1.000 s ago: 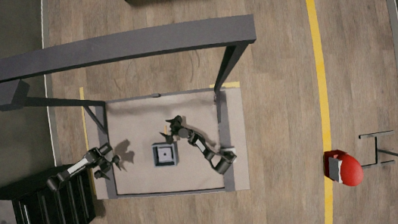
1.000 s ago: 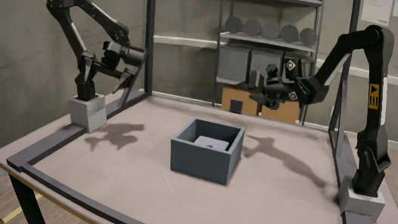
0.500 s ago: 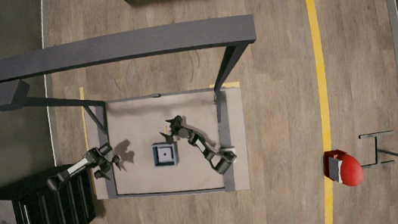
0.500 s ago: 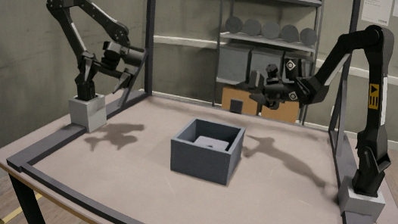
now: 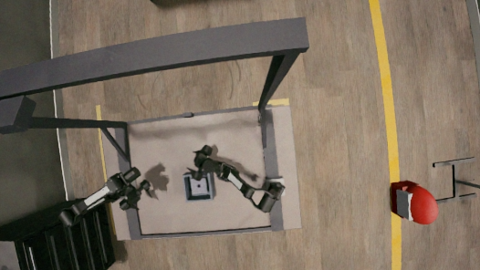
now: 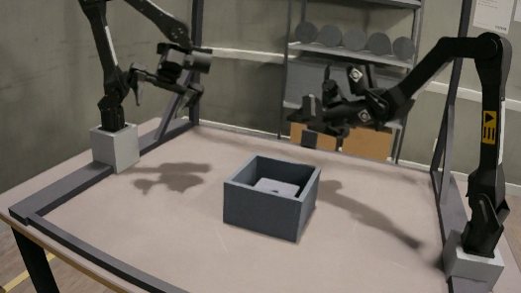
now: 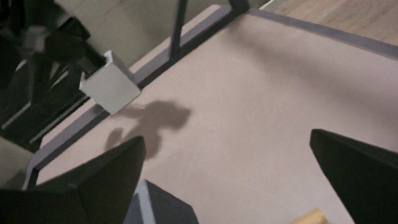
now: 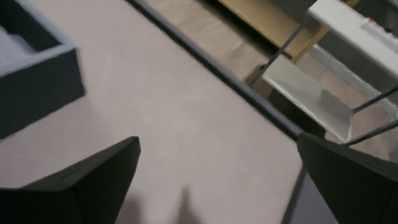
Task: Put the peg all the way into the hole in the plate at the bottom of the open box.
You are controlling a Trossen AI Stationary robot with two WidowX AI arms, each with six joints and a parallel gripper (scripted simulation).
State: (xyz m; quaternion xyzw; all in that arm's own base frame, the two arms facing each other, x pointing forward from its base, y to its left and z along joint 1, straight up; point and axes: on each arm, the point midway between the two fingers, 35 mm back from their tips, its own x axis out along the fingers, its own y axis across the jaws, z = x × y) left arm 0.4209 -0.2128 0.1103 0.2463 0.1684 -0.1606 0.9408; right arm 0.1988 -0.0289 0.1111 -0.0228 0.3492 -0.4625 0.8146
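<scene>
The tan peg is 280 mm to the left of my right hand, 210 mm below it and 190 mm behind it. Round my right hand: grey box 280 mm to the left, 190 mm below, 30 mm behind.
</scene>
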